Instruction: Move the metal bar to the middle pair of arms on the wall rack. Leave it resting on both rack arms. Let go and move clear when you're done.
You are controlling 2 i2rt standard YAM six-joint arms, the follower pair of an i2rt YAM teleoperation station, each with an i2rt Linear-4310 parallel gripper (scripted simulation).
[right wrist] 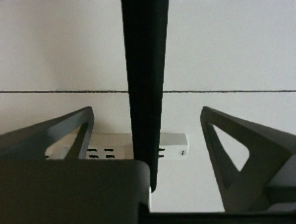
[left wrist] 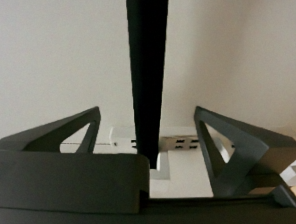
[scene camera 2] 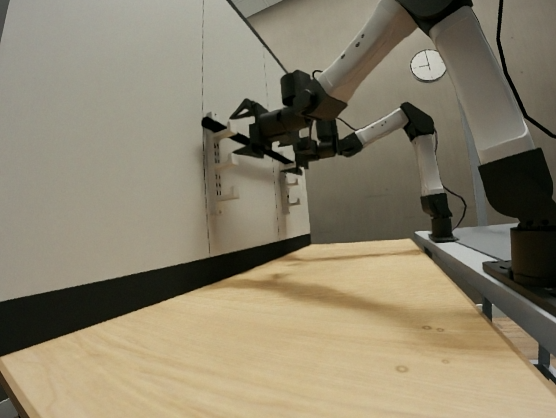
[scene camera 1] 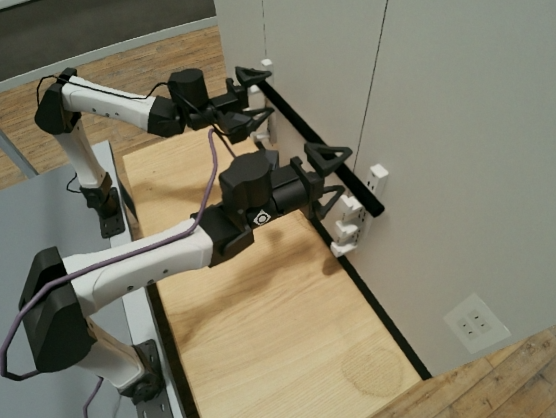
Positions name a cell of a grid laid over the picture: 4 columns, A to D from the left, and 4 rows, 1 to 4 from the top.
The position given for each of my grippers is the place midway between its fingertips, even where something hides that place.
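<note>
There is a black metal bar (scene camera 1: C2) that I can see, and a black strip (scene camera 1: C4) too. A wall (scene camera 1: D2) is visible to me as well, and I find it again in the left wrist view (left wrist: A2), in the right wrist view (right wrist: C1) and in scene camera 2 (scene camera 2: A2). As for my own grippers, I see my right gripper (scene camera 1: C2), which also appears in the right wrist view (right wrist: B3). My left gripper (scene camera 2: B2) appears in scene camera 1 (scene camera 1: B1) and in the left wrist view (left wrist: B2).
</note>
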